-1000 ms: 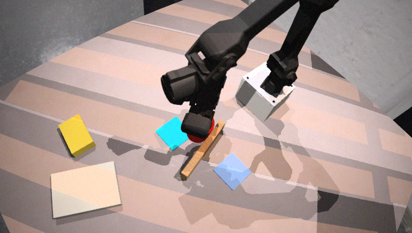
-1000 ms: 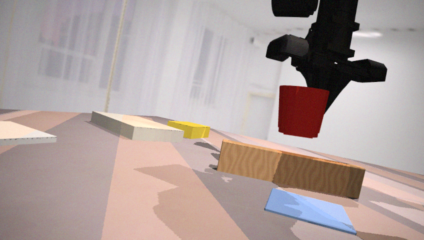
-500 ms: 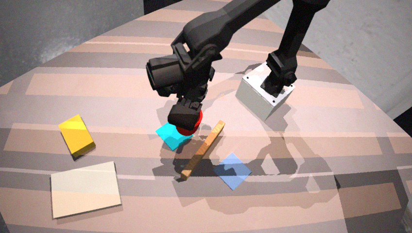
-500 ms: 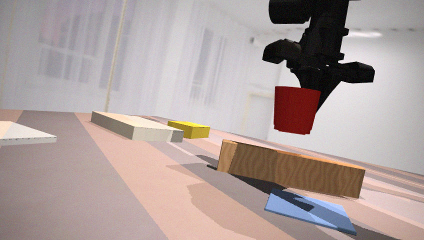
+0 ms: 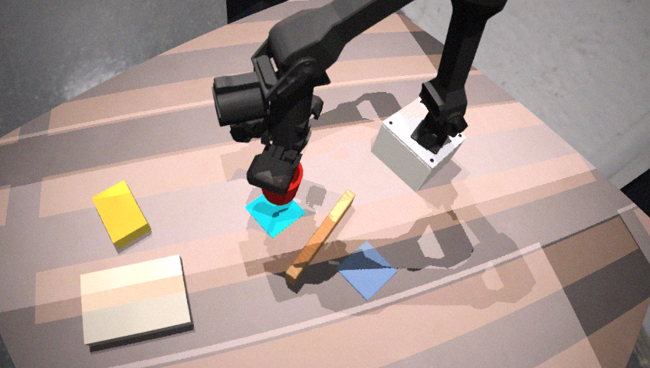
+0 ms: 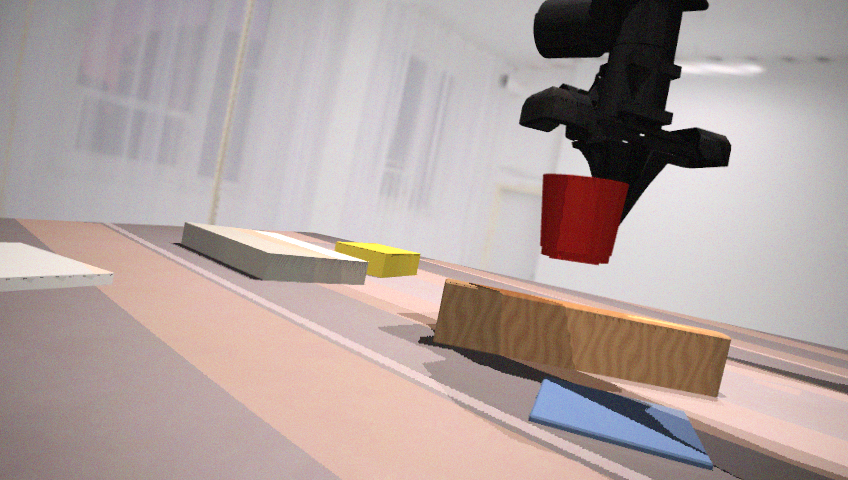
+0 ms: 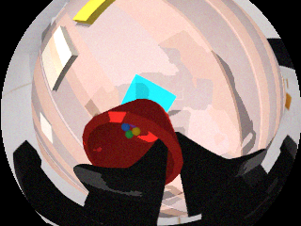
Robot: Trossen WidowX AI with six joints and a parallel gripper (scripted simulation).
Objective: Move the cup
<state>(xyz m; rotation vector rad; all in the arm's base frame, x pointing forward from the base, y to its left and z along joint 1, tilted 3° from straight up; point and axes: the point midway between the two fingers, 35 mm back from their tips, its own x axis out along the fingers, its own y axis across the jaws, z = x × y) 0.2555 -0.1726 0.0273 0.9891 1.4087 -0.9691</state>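
The cyan pad lies 30 mm ahead of my gripper tip, 10 mm to the left of it and 120 mm below it. Round my gripper tip: long wooden bar 30 mm ahead, 110 mm to the left, 100 mm below; then light blue pad 20 mm ahead, 220 mm to the left, 120 mm below; then red cup 30 mm ahead, 10 mm to the left.
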